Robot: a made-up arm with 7 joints.
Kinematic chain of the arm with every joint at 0, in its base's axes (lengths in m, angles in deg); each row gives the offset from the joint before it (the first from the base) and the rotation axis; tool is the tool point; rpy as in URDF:
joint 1: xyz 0 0 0.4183 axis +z
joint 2: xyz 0 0 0 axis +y
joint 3: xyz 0 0 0.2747 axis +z
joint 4: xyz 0.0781 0 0 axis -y
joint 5: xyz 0.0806 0 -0.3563 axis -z
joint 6: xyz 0 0 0 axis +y
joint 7: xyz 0.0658 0 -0.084 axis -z
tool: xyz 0 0 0 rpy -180 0 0
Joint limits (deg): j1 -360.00..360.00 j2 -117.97..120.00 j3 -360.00..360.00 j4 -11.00..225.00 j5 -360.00..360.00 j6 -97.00..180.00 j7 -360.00..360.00
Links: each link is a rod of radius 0.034 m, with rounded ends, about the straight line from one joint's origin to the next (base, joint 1, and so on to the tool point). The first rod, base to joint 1, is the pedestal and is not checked.
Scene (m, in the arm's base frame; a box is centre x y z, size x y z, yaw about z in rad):
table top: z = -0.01
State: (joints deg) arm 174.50 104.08 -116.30 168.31 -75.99 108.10 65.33
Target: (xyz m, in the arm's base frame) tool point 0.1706 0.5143 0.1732
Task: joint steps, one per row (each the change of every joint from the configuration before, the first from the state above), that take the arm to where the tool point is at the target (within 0.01 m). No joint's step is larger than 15 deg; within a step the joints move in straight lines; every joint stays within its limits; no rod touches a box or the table.
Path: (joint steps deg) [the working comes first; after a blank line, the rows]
Joints at the target: 121.56 120.00 -72.85 111.68 -53.91 125.38 65.33
Straight joint move there: clear.

1: -13.23 3.98 10.86 -14.16 5.52 4.32 0.00
2: -13.24 3.98 10.87 -14.15 5.52 4.32 0.00
3: -13.23 3.98 10.86 -14.16 5.52 4.32 0.00
4: -13.24 3.98 10.86 -14.16 5.52 4.32 0.00

